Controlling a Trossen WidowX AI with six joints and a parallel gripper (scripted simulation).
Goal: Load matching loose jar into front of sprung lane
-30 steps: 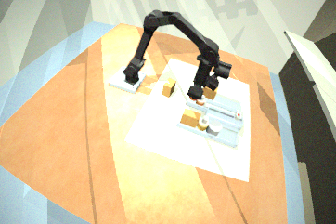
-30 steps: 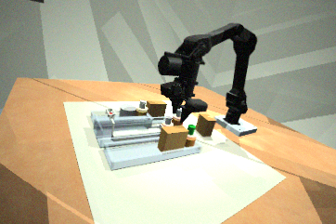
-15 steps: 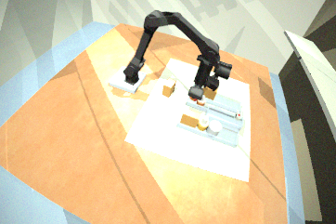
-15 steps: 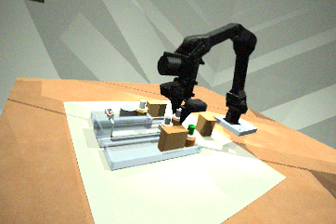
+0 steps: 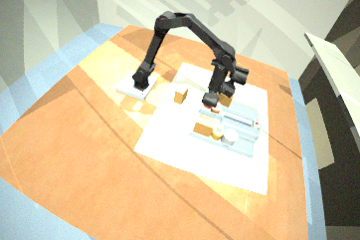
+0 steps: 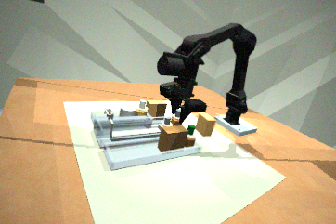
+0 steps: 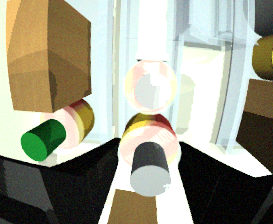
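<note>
The green-lidded jar is 8 cm to the left of my gripper tip, 1 cm below it and 1 cm behind it. The rest, counted from my gripper tip: grey lane unit (15 cm ahead, 4 cm below, 1 cm to the right); pusher plate (15 cm ahead, 1 cm to the right, 1 cm below).
</note>
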